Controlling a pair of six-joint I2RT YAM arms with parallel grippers.
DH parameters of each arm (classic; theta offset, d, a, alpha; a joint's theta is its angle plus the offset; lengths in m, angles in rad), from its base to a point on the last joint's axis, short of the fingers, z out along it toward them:
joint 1: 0 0.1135 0.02 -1.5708
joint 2: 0 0 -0.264 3.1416
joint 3: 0.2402 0 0.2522 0
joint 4: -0.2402 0 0.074 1.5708
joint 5: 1.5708 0 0 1.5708
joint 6: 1.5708 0.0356 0 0
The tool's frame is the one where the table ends.
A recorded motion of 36 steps. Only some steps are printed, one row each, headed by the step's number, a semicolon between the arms.
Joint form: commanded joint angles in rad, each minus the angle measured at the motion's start. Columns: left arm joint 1, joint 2, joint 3, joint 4, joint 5, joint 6; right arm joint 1, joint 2, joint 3, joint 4, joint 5, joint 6.
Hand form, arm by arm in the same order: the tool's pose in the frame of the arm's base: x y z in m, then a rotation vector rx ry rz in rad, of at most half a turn. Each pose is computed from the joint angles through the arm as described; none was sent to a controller.
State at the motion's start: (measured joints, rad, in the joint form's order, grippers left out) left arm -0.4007 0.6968 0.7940 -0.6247 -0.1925 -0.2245; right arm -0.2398 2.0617 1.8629 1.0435 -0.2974 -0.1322
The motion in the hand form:
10: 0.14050 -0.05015 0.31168 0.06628 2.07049 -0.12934; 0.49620 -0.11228 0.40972 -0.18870 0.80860 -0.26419
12: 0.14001 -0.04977 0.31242 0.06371 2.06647 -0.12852; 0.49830 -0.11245 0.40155 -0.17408 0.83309 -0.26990
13: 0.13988 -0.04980 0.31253 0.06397 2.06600 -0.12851; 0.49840 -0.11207 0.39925 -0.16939 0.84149 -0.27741
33: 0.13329 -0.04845 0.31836 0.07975 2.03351 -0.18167; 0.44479 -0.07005 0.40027 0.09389 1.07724 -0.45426
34: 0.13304 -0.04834 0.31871 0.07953 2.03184 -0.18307; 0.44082 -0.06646 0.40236 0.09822 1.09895 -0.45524
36: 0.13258 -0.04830 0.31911 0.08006 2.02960 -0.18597; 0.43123 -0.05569 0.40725 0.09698 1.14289 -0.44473
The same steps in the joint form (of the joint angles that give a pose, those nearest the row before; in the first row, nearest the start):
10: 0.0041 -0.0074 -0.0071 0.0146 -0.0348 0.0251; 0.0007 0.1542 0.1511 -0.0711 0.0577 -0.0109
12: 0.0047 -0.0101 -0.0060 0.0147 -0.0366 0.0251; 0.0024 0.1540 0.1258 -0.0714 0.0741 -0.0159
13: 0.0041 -0.0106 -0.0057 0.0144 -0.0371 0.0251; 0.0037 0.1506 0.1139 -0.0719 0.0822 -0.0232
33: 0.0046 -0.0439 -0.0007 0.0157 0.0022 0.0239; 0.0971 -0.1699 -0.2780 -0.2284 0.4693 -0.1277
34: 0.0048 -0.0451 -0.0001 0.0157 0.0030 0.0238; 0.1048 -0.1923 -0.2912 -0.2586 0.4815 -0.1289
36: 0.0041 -0.0472 0.0004 0.0157 0.0043 0.0232; 0.1278 -0.2445 -0.3218 -0.3231 0.4991 -0.1283

